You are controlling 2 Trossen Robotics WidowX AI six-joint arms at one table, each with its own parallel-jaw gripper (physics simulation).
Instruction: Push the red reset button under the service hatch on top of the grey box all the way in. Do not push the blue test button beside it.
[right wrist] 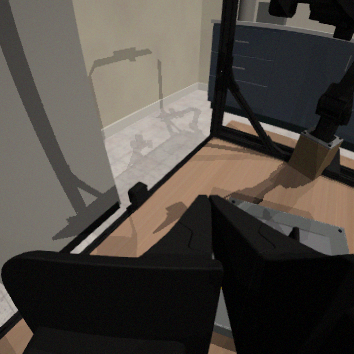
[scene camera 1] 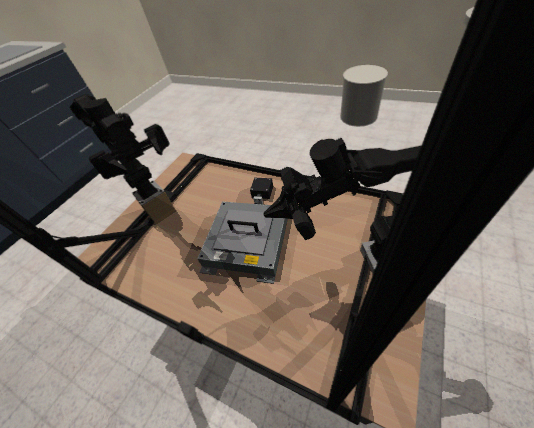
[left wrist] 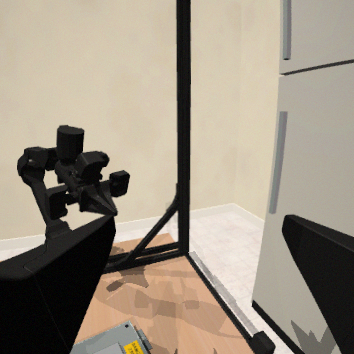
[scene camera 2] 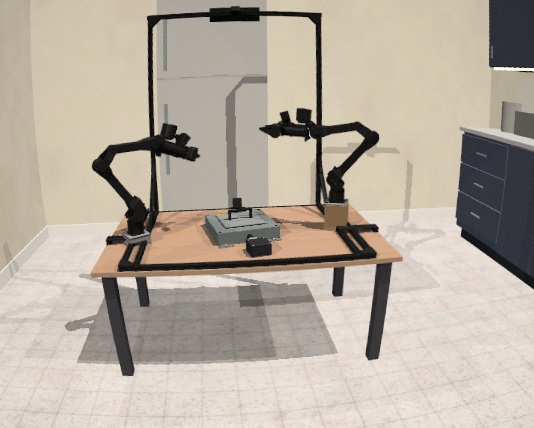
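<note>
My left gripper (scene camera 1: 144,162) is open and holds nothing, while my right gripper (scene camera 1: 264,215) is shut, likewise holding nothing. The left wrist view has both of them, my left gripper (left wrist: 199,223) and my right gripper (left wrist: 115,213). In the right wrist view I see my right gripper (right wrist: 206,203) again, together with a box (right wrist: 332,231). That same box (scene camera 1: 265,265) appears in scene camera 1, and scene camera 2 gives me the box (scene camera 2: 257,237) as well.
</note>
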